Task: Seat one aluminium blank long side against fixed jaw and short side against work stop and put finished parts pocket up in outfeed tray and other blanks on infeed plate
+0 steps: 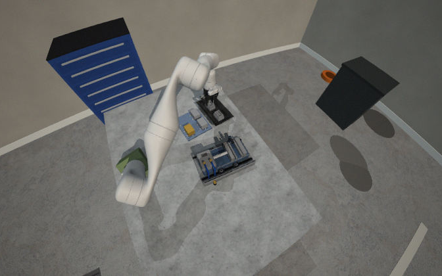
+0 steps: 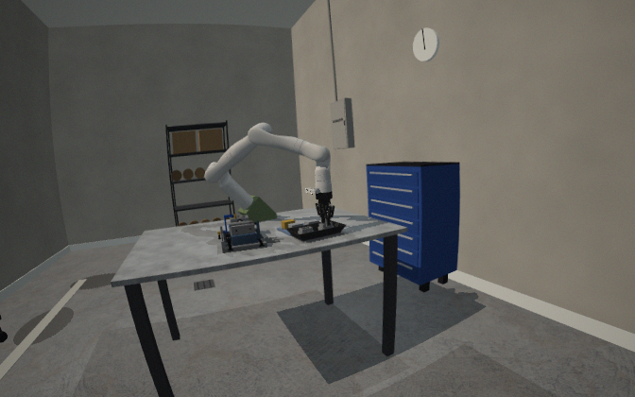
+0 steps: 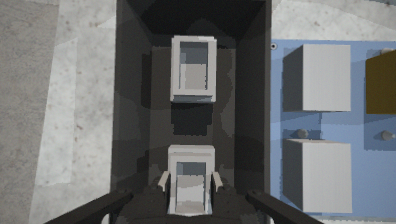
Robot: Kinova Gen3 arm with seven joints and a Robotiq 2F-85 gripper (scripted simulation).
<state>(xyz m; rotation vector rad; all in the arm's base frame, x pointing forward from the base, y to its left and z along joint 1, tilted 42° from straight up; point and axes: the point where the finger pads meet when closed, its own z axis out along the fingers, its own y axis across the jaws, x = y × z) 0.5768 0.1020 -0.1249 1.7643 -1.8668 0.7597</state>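
Right now the brass blank is 220 mm behind my hand, 80 mm to the right of it and 30 mm below it. Round my hand: white rod 190 mm behind, 340 mm to the right, 20 mm above; then vise 170 mm behind, 350 mm to the right, 20 mm below.
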